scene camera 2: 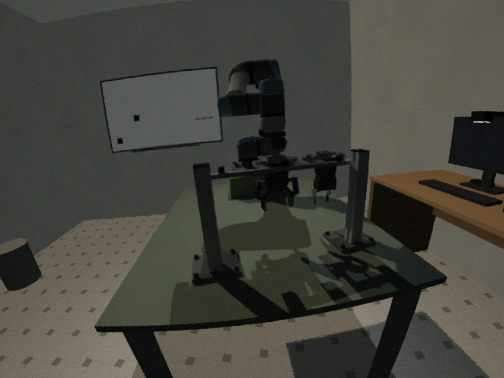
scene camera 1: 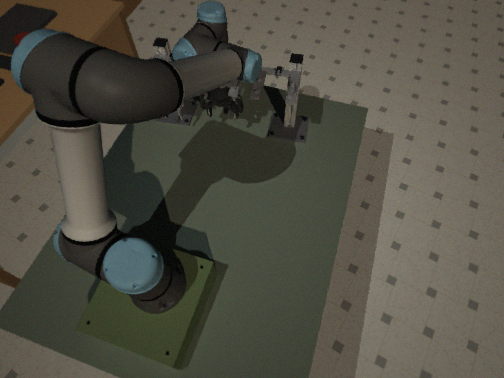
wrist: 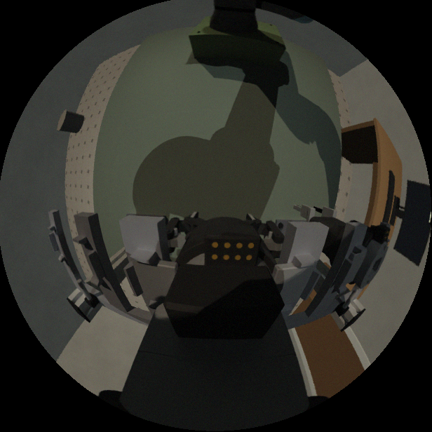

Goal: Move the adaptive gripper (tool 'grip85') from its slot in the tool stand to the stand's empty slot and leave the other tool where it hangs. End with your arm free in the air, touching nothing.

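Where they show: arm's base at its link origin: (scene camera 1: 158, 284).
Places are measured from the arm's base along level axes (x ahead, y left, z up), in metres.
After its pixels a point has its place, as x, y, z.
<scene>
The adaptive gripper (scene camera 1: 223, 112) (scene camera 2: 277, 200) (wrist: 222, 217) hangs upright in the middle slot of the tool stand (scene camera 1: 292, 92) @(0.628, -0.224, 0.174) (scene camera 2: 207, 220) @(0.760, -0.211, 0.064), its two dark fingers spread open with no object between them. The arm's wrist (scene camera 2: 272, 112) @(0.651, -0.001, 0.326) is right above this gripper, lined up with it. In the wrist view gold contacts (wrist: 232, 251) show on the tool side beside the arm's black coupler part (wrist: 225, 300); whether the faces touch is hidden. The parallel gripper (scene camera 2: 325, 177) hangs in the slot at the right in scene camera 2. The slot at the left there is empty.
The stand's two posts rise from bolted base plates (scene camera 1: 287, 129) @(0.713, -0.208, -0.096) (scene camera 2: 217, 266) @(0.759, -0.204, -0.084) on the green table (scene camera 1: 270, 225) @(0.302, -0.242, -0.107) (scene camera 2: 200, 300) @(0.861, -0.251, -0.108). The stand's light brackets (wrist: 142, 237) (wrist: 305, 240) flank the middle slot closely. A wooden desk (scene camera 2: 450, 200) with a monitor (scene camera 2: 480, 145) stands beside the table.
</scene>
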